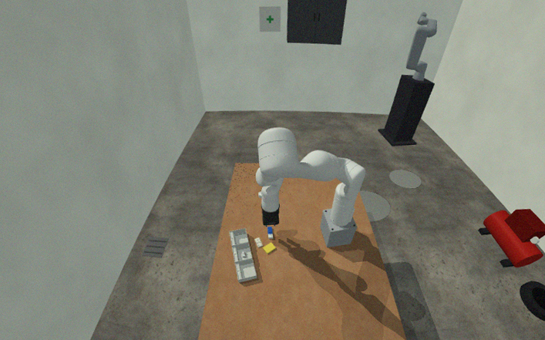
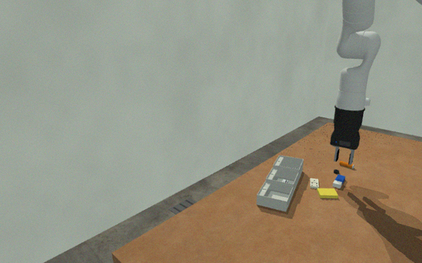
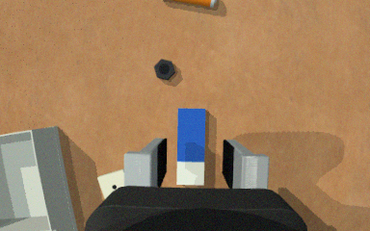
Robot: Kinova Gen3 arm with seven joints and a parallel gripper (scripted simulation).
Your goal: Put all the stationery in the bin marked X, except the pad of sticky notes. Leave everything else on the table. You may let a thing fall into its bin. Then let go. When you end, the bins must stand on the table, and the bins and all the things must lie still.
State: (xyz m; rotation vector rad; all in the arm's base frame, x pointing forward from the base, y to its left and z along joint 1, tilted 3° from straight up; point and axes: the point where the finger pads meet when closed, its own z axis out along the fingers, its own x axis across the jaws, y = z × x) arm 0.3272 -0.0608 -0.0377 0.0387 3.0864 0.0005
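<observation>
Now: hand 9 cm above the eraser and 1 cm to the right of it. From my hand the other things lie so: sticky notes 9 cm to the left, 9 cm below, 2 cm ahead; black nut 9 cm below, 6 cm to the right, 2 cm ahead; white domino 9 cm below, 7 cm ahead, 5 cm to the left.
</observation>
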